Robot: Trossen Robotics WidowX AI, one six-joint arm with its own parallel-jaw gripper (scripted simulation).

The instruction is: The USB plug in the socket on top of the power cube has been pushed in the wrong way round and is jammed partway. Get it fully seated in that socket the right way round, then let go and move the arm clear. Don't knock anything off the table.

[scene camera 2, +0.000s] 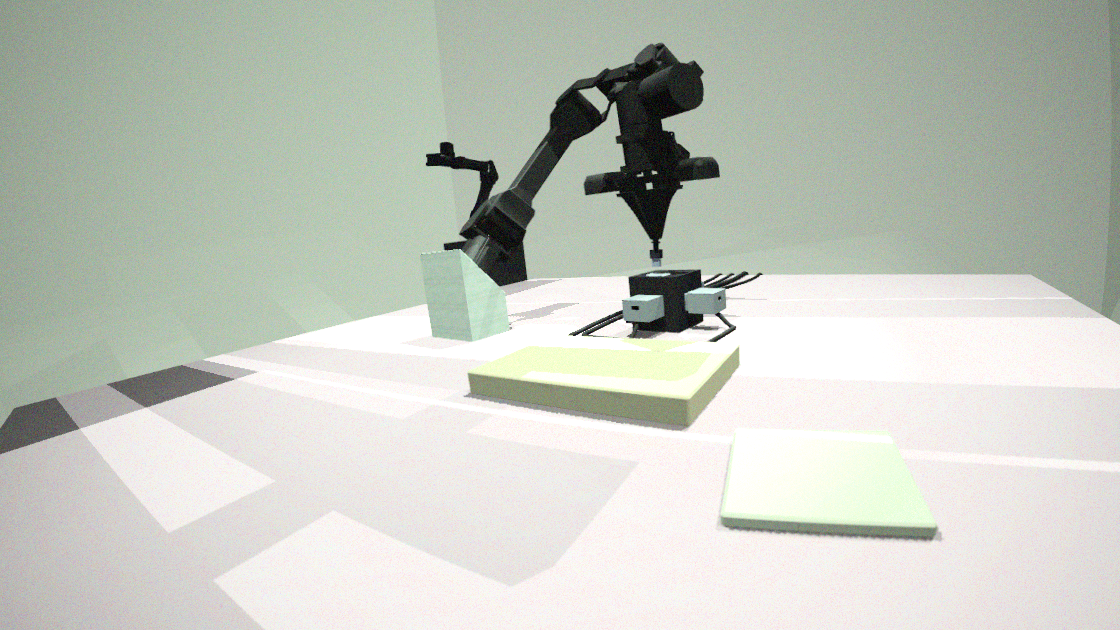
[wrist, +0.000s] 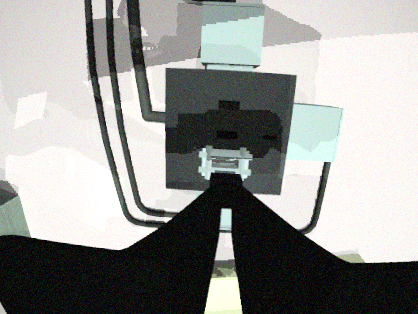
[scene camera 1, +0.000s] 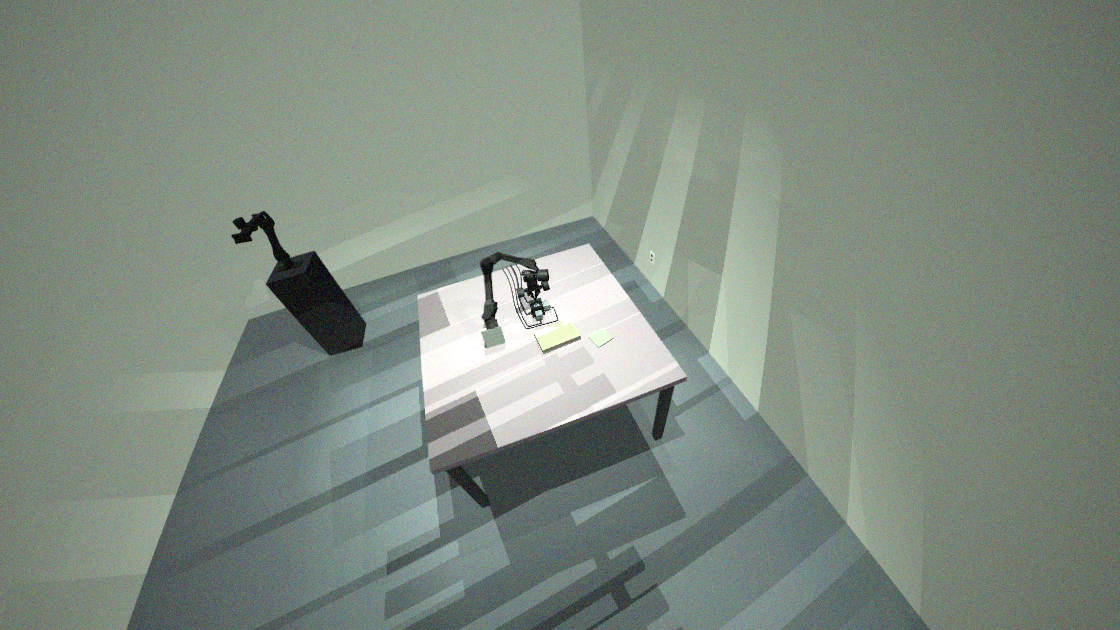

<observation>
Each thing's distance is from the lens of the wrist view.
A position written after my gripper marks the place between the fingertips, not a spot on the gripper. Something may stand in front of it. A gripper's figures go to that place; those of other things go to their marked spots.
my gripper (wrist: 226, 195): 0.10 m
black power cube (wrist: 227, 109): 0.14 m
metal-rimmed socket (wrist: 236, 161): 0.16 m
</observation>
